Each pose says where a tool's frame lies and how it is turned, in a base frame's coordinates. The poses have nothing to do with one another.
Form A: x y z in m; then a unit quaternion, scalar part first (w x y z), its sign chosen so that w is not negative.
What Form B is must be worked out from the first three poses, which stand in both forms.
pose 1, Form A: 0.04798 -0.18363 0.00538 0.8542 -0.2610 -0.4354 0.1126
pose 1, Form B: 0.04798 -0.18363 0.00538 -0.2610 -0.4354 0.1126 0.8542
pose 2, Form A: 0.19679 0.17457 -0.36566 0.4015 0.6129 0.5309 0.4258
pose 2, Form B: 0.19679 0.17457 -0.36566 0.6129 0.5309 0.4258 0.4015
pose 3, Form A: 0.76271 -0.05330 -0.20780 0.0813 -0.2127 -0.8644 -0.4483
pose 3, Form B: 0.76271 -0.05330 -0.20780 -0.2127 -0.8644 -0.4483 0.0813
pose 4, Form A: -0.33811 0.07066 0.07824 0.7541 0.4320 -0.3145 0.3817
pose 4, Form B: -0.33811 0.07066 0.07824 0.4320 -0.3145 0.3817 0.7541
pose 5, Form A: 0.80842 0.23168 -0.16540 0.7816 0.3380 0.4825 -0.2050
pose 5, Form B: 0.80842 0.23168 -0.16540 0.3380 0.4825 -0.2050 0.7816
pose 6, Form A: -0.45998 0.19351 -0.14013 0.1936 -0.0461 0.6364 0.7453
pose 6, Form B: -0.45998 0.19351 -0.14013 -0.0461 0.6364 0.7453 0.1936
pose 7, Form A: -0.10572 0.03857 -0.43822 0.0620 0.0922 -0.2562 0.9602
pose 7, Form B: -0.10572 0.03857 -0.43822 0.0922 -0.2562 0.9602 0.0620
